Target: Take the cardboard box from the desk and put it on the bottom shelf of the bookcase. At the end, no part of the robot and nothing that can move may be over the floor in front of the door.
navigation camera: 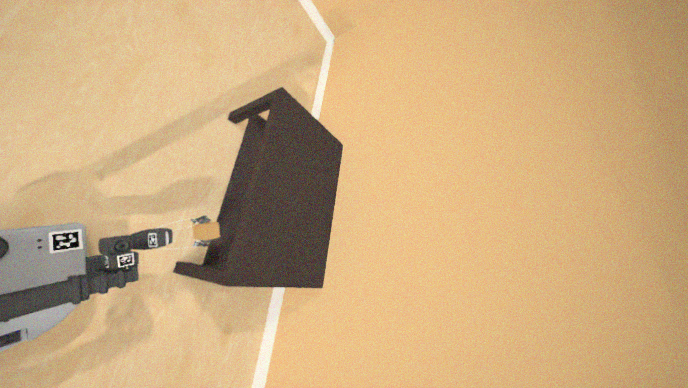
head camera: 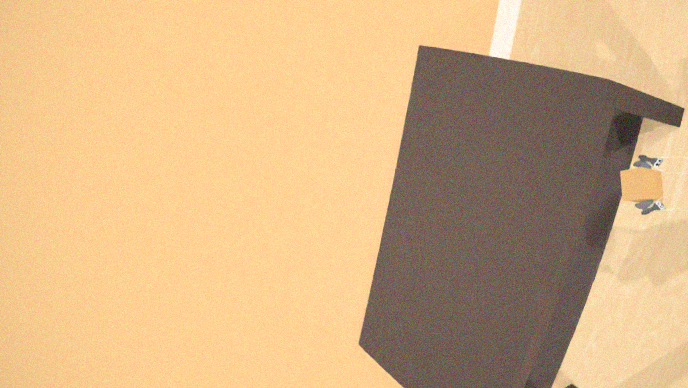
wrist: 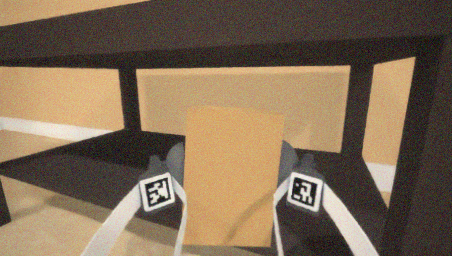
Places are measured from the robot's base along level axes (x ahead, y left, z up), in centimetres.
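Where they show: gripper, fingertip midpoint: [navigation camera: 210, 230] [head camera: 634, 185].
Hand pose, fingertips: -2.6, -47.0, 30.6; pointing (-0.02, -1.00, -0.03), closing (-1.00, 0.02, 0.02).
Note:
After its pixels a point has its place, as x, y, z.
The orange-tan cardboard box [head camera: 642, 187] {-2.0, -43.4, 35.2} [navigation camera: 209, 231] {-2.6, -44.3, 35.1} [wrist: 232, 200] is held upright between the two fingers of my gripper [head camera: 648, 184] [navigation camera: 201, 232] {-2.6, -47.0, 30.6} [wrist: 230, 159] {-2.6, -47.0, 30.6}, which is shut on it. The dark brown bookcase [head camera: 490, 200] {-1.0, -75.0, 45.0} [navigation camera: 295, 200] {6.5, -80.0, 45.0} [wrist: 225, 30] stands against the wall. The box is at its open front, near one side panel. In the wrist view the box is in front of the opening between an upper board and the low shelf [wrist: 100, 170]. The box hides part of that shelf; whether they touch I cannot tell. The desk does not show.
Two dark back posts [wrist: 131, 100] [wrist: 357, 110] stand behind the opening, and a side panel [wrist: 425, 150] rises at the right. A white baseboard [head camera: 505, 30] {-55.3, -96.4, 4.9} [navigation camera: 270, 330] {-71.7, -89.7, 5.4} runs along the wall. My arm and grey base [navigation camera: 35, 255] {-3.1, -7.7, 16.0} are at the lower left of the navigation view. No door shows.

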